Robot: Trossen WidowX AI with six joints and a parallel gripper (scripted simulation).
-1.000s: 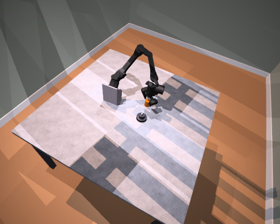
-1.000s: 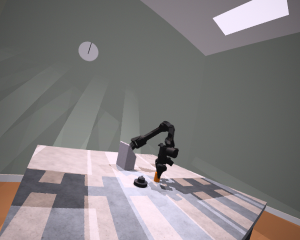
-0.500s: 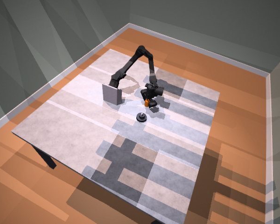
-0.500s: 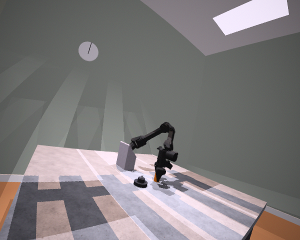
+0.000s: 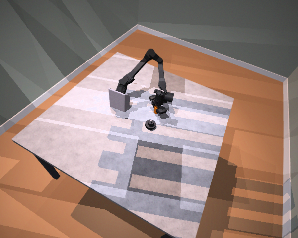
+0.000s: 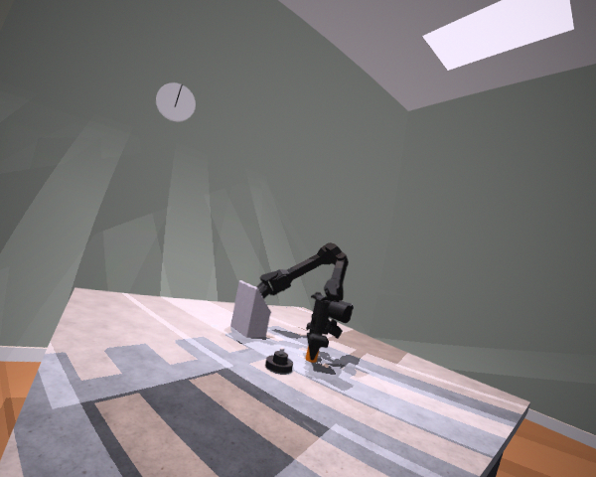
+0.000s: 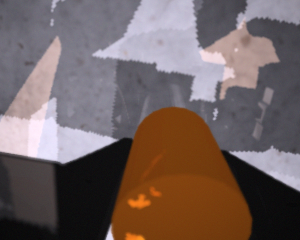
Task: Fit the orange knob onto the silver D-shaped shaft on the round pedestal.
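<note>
My gripper tip is now 15 cm to the left of the round pedestal, 2 cm below it and 2 cm short of it. From my gripper tip the other things lie so: orange knob: 3 cm above.
</note>
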